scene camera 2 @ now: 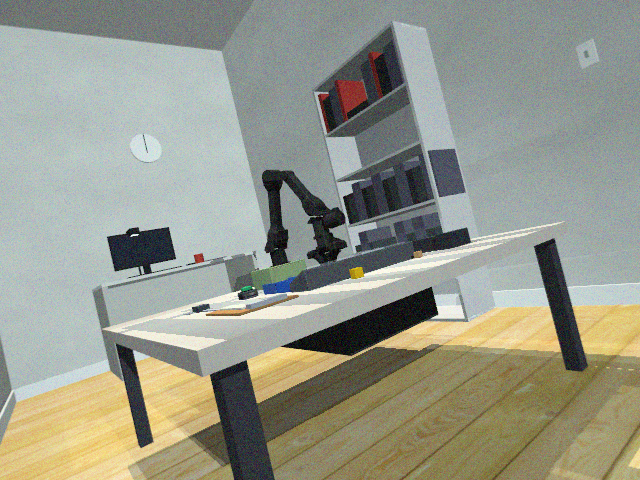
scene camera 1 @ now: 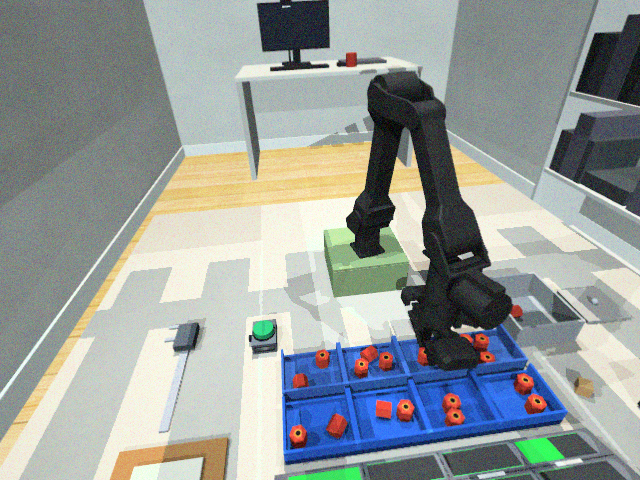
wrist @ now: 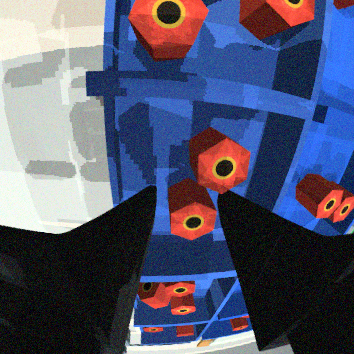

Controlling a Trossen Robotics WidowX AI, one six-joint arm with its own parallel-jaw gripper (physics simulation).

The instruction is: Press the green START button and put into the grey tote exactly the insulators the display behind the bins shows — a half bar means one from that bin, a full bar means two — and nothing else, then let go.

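Frame: origin at the arm's base, x down, y ahead, z right, level; metres.
Seen in the pictures: gripper, fingertip midpoint: point(scene camera 1: 427, 357) point(wrist: 187, 194); arm's base at its link origin: point(scene camera 2: 280, 264) point(scene camera 1: 367, 248).
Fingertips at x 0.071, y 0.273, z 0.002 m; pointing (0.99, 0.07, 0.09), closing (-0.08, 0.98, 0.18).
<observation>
Pixels of each thing's top centre, then the offset from my fingertips to it. "spot": a spot on its surface instead.
- orange-red insulator at its top centre: point(wrist: 192, 222) point(scene camera 1: 425, 352) dx -0.017, dy +0.000, dz +0.006 m
- second insulator at its top centre: point(wrist: 223, 167) dx -0.017, dy +0.015, dz -0.022 m
- grey tote at its top centre: point(scene camera 1: 528, 297) point(scene camera 2: 361, 252) dx -0.041, dy -0.029, dz -0.250 m
- red insulator at its top centre: point(scene camera 1: 514, 307) dx -0.016, dy -0.033, dz -0.229 m
- green START button at its top centre: point(scene camera 1: 262, 326) point(scene camera 2: 246, 286) dx -0.028, dy -0.157, dz +0.277 m
- display at a spot on its surface: point(scene camera 1: 403, 469) spot: dx -0.034, dy +0.163, dz +0.146 m
- caliper at a spot on its surface: point(scene camera 1: 186, 335) spot: dx -0.006, dy -0.209, dz +0.429 m
- orange-framed board at a spot on its surface: point(scene camera 1: 219, 457) spot: dx +0.007, dy +0.045, dz +0.384 m
- small tan block at its top centre: point(scene camera 1: 585, 383) dx -0.007, dy +0.141, dz -0.213 m
- yellow block at its top centre: point(scene camera 2: 355, 268) dx -0.015, dy +0.282, dz +0.208 m
My gripper point(scene camera 1: 433, 349) point(scene camera 2: 321, 257) point(wrist: 187, 194) is part open and holds nothing. It points down over the third bin from the left in the row nearest the arm. In the wrist view one orange-red insulator point(wrist: 193, 220) shows between the fingers, and a second insulator point(wrist: 223, 165) lies against it near the right fingertip. The blue bins point(scene camera 1: 372, 443) point(scene camera 2: 279, 285) hold more insulators. The grey tote point(scene camera 1: 555, 334), right of the bins, has a red insulator point(scene camera 1: 516, 311) inside. The green START button point(scene camera 1: 263, 329) point(scene camera 2: 247, 289) stands left of the bins. The display point(scene camera 1: 403, 469) shows green bars; its lower part is cut off.
The green arm base point(scene camera 1: 369, 279) point(scene camera 2: 279, 272) stands behind the bins. A caliper point(scene camera 1: 186, 335) and an orange-framed board point(scene camera 1: 219, 457) lie left. A small tan block point(scene camera 1: 584, 386) lies right of the bins. A yellow block point(scene camera 2: 356, 272) stands before the display's dark back point(scene camera 2: 330, 273).
</observation>
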